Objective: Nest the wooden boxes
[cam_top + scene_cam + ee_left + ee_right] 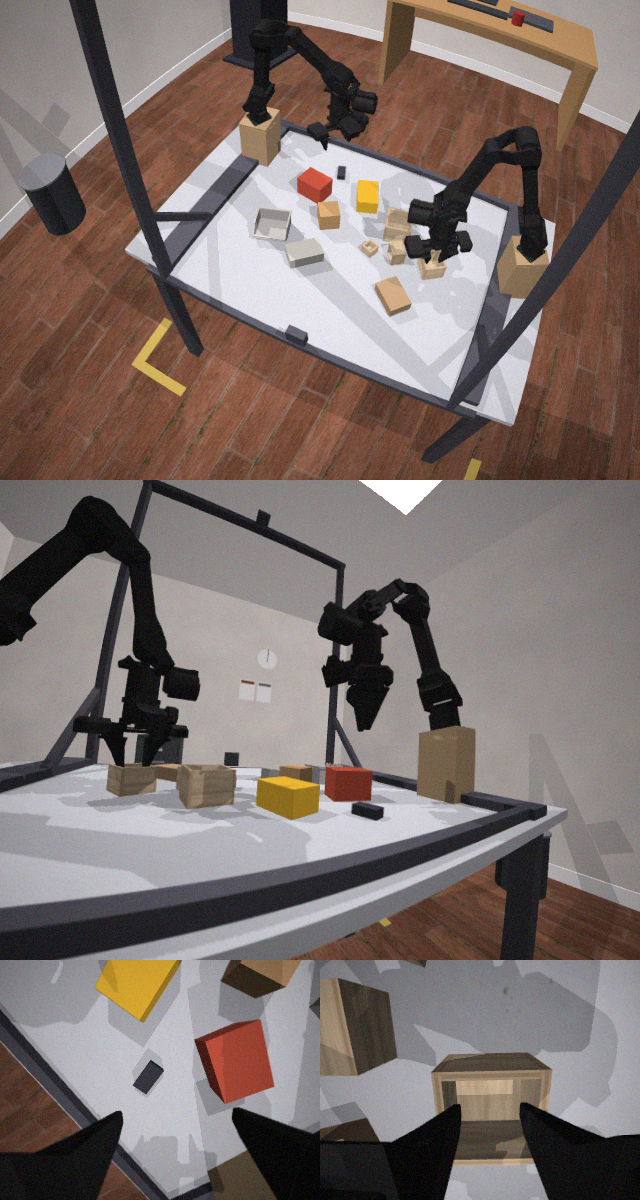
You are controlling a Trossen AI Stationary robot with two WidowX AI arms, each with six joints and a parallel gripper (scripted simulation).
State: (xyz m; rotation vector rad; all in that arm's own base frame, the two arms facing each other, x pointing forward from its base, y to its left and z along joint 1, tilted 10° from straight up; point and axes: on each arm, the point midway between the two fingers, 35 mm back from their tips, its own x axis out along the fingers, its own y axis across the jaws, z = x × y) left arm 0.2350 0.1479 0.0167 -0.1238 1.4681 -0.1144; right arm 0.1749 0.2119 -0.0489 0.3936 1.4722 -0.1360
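My left gripper is now 16 cm past the tan cube, 8 cm to the left of it and 15 cm above it. Also, from my left hand: red block 9 cm behind, 2 cm to the left, 15 cm below; then white tray 29 cm behind, 3 cm to the left, 16 cm below; then black block 4 cm ahead, 17 cm below.
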